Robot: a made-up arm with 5 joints.
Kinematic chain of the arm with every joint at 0, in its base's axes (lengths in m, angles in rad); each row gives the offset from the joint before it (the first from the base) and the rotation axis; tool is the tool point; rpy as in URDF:
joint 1: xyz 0.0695 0 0.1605 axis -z
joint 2: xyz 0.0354 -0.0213 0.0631 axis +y
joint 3: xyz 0.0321 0 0.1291 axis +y
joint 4: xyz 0.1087 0 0.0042 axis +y
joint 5: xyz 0.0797 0.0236 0 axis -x
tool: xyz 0 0 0 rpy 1.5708 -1.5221 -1.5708
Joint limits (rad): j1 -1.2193..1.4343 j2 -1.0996..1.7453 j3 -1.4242..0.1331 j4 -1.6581..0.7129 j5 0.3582..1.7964
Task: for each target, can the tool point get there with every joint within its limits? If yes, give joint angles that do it. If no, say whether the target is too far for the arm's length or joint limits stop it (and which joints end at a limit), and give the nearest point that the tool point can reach.
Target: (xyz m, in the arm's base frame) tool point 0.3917 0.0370 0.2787
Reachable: yes | joints -0.1072 0.6408 -0.4849 0.0524 0.6667
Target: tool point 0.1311 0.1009 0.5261
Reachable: yes | joints -1.0034 -0.0899 -0.8691 -0.5687 1.5124
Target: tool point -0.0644 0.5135 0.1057
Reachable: no: too far | nearest point 0.1857 0.3236 0.1328 | short by 0.315 m
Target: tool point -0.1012 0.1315 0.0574
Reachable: no: joint limits stop it (at a limit: joint 1, joint 3, joint 4) | nearest point 0.0916 0.0670 0.0246 | short by 0.206 m
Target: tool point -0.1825 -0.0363 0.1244
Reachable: no: joint limits stop it (at a limit: joint 2, joint 3, joint 4) | nearest point -0.1249 -0.0280 0.3016 | short by 0.187 m
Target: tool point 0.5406 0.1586 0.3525
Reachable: no: too far | nearest point 0.3965 0.1101 0.3101 | short by 0.158 m
